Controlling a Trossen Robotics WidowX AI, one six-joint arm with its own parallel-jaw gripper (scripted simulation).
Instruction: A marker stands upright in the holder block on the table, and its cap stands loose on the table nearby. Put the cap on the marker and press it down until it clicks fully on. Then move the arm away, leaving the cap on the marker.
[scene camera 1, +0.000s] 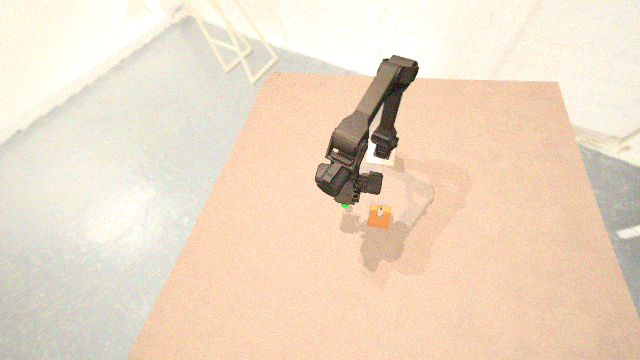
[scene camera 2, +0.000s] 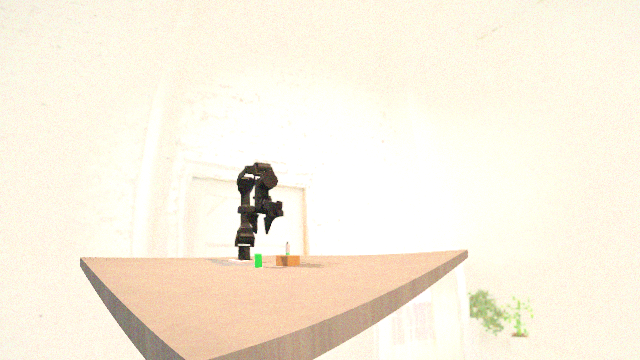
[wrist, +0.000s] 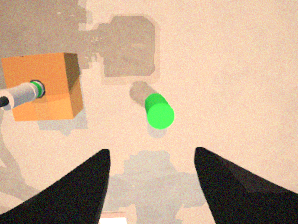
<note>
I see my gripper, a green cap and a holder block.
My gripper also shows in scene camera 2 and in the wrist view.
</note>
